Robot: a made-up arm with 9 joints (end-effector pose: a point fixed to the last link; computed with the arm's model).
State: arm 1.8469 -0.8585 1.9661 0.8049 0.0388 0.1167 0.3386 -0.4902 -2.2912
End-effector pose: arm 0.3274 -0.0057 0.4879 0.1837 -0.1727 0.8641
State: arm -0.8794 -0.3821 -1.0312 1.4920 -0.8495 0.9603 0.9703 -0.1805 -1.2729
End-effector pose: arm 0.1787 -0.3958 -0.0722 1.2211 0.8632 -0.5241
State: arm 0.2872 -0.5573 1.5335 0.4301 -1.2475 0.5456 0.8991 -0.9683 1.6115
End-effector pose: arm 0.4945 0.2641 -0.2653 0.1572 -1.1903 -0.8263
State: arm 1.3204 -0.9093 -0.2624 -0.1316 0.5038 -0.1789 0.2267 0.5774 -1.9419
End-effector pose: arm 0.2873 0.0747 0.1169 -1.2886 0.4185 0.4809
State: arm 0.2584 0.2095 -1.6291 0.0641 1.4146 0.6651 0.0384 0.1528 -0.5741
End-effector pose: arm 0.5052 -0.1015 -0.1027 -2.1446 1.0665 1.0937
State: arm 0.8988 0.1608 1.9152 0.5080 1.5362 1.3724 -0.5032 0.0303 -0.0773
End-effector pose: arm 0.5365 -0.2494 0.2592 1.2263 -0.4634 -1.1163
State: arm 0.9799 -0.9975 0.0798 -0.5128 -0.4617 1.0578 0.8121 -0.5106 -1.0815
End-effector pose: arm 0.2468 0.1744 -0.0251 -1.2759 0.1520 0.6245
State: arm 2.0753 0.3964 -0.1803 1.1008 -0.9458 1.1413 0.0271 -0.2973 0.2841
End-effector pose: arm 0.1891 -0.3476 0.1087 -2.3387 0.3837 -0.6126
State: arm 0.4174 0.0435 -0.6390 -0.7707 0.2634 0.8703 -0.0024 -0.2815 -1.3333
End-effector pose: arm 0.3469 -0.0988 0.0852 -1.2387 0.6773 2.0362
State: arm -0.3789 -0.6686 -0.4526 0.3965 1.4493 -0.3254 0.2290 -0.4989 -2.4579
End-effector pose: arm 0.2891 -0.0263 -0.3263 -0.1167 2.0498 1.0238
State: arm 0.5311 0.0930 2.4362 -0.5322 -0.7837 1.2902 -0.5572 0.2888 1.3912
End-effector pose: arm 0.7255 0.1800 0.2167 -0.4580 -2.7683 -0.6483
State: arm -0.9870 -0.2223 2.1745 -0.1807 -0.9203 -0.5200 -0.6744 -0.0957 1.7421
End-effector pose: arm 0.1960 0.1403 -0.5198 1.4239 -2.3084 -0.6359
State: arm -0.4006 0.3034 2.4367 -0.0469 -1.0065 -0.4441 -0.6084 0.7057 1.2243
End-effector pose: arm 0.5466 0.1502 -0.4243 0.3218 -2.7587 -0.0631
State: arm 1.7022 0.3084 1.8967 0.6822 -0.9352 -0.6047 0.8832 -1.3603 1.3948
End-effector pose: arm 0.4966 0.1793 0.4164 -2.0424 2.1474 -0.2974
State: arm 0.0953 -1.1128 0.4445 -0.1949 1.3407 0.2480 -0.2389 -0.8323 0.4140
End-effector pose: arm 0.5149 -0.0159 -0.2022 0.9533 -0.6349 -2.4541
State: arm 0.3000 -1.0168 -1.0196 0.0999 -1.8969 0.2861 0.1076 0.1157 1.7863
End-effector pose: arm 0.2319 -0.3664 -0.2812 2.0875 0.0917 1.8721
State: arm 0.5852 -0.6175 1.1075 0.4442 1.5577 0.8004 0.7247 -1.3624 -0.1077
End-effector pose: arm 0.6511 -0.1242 -0.0681 1.4175 0.3735 -1.9756
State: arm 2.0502 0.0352 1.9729 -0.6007 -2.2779 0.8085 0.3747 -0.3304 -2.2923
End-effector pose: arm 0.4391 0.0371 0.5746 -0.2158 0.8756 -2.0057
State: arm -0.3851 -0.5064 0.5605 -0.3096 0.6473 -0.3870 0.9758 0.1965 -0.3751
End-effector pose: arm 0.3933 0.0795 -0.2344 -0.1488 0.9178 -0.2549
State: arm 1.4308 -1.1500 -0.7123 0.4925 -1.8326 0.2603 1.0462 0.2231 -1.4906
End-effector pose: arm 0.3566 -0.2747 -0.1679 2.3053 0.5989 0.6554
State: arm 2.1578 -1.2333 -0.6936 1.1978 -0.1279 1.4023 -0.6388 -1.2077 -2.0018
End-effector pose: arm 0.4353 0.0920 0.0197 -1.5577 0.8247 0.7463
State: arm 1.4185 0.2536 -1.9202 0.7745 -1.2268 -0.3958 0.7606 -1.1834 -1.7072
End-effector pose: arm 0.1830 -0.1815 0.6360 0.7892 -1.9943 -0.3562
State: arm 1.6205 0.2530 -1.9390 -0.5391 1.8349 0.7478 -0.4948 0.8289 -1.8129
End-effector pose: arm 0.4085 -0.0002 0.3800 -1.7768 2.1865 -0.6834
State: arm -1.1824 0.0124 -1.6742 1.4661 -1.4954 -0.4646 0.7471 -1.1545 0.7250
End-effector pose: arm 0.5566 -0.2318 -0.4158 0.2659 -1.6563 -2.2171
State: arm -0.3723 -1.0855 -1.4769 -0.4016 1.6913 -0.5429 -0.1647 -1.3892 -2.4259
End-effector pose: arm 0.2121 0.0712 -0.2795 0.9589 0.6722 0.9185
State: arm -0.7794 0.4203 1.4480 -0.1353 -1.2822 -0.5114 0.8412 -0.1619 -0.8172
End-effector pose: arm 0.0887 -0.0176 -0.4665 -1.0624 -0.0578 1.3724
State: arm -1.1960 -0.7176 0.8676 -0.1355 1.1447 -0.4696 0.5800 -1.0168 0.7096
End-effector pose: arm 0.1259 -0.0414 -0.4451 -0.8053 -0.8229 -2.3049
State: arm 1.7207 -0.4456 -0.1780 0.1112 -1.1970 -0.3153 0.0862 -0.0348 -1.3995
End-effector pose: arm 0.3818 -0.2367 -0.0076 -2.6425 -0.8922 0.9465
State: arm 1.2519 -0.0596 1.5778 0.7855 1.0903 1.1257 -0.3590 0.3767 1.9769
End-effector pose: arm 0.5493 -0.2109 0.4190 0.4687 -1.8419 -2.3590
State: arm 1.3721 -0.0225 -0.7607 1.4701 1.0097 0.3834 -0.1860 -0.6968 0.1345
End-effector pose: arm 0.5524 -0.2725 0.2072 -1.4407 -1.5374 -0.1786
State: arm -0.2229 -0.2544 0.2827 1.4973 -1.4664 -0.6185 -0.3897 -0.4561 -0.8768
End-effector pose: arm 0.1734 -0.1902 -0.0434 0.6854 1.2806 1.5344
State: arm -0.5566 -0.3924 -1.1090 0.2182 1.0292 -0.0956 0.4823 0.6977 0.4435
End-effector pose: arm 0.1779 -0.0497 -0.2620 -0.6965 0.4975 1.2802
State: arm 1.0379 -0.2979 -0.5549 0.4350 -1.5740 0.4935 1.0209 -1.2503 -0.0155
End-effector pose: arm 0.3553 -0.4520 0.0352 -1.7875 -0.0004 1.6904
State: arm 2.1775 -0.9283 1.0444 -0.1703 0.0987 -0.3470 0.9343 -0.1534 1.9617
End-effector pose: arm 0.1098 0.1323 0.4031 -1.7139 1.1806 0.8595
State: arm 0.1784 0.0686 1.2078 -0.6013 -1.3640 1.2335 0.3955 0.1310 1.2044
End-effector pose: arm 0.4782 0.1075 -0.3962 -1.2385 -1.6873 0.8994
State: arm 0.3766 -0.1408 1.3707 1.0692 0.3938 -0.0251 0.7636 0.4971 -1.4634
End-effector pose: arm 0.7289 0.0342 -0.1247 -0.5441 2.2905 0.0017
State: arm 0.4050 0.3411 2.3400 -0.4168 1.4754 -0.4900 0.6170 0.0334 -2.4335
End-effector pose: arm 0.5258 -0.1593 0.1037 0.6523 -0.3531 0.4670
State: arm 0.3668 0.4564 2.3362 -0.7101 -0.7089 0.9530 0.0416 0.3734 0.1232
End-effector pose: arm 0.6805 0.2276 0.0471 -1.2794 -1.5342 -0.8610
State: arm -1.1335 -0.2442 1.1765 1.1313 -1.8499 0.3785 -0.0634 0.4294 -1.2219
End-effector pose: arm 0.1093 0.0655 -0.0648 0.2171 -0.6644 -3.0591
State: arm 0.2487 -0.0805 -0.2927 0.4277 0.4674 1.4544 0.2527 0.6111 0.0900
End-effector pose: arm 0.4041 0.0057 -0.2585 -2.1344 1.1077 1.3351
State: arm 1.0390 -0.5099 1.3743 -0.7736 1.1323 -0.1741 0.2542 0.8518 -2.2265
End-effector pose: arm 0.3354 -0.1237 0.1745 0.2272 0.1945 0.5455
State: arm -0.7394 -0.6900 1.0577 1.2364 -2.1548 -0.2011 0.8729 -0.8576 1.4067
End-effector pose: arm 0.0584 0.0710 -0.0127 0.8646 1.0290 -0.4668
